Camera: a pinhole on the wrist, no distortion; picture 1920 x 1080 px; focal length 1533.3 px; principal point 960.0 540.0 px. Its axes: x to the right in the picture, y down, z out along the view. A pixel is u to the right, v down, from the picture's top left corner.
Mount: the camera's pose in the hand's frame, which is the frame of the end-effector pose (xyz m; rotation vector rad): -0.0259 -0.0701 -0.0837 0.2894 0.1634 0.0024
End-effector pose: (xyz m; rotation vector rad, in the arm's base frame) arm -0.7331 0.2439 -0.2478 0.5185 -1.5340 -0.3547
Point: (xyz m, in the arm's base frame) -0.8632 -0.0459 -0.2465
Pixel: 1632 125
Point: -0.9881 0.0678 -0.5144
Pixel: 258 202
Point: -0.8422 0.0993 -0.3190
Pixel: 985 439
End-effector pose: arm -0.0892 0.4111 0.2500 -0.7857 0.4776 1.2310
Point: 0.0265 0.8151 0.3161
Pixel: 1661 951
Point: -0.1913 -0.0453 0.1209
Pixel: behind the camera
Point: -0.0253 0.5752 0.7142
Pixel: 128 696
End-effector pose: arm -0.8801 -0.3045 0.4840 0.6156 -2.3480 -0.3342
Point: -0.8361 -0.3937 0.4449
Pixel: 1097 314
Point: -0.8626 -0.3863 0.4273
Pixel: 1052 599
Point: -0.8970 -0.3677 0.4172
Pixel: 1068 941
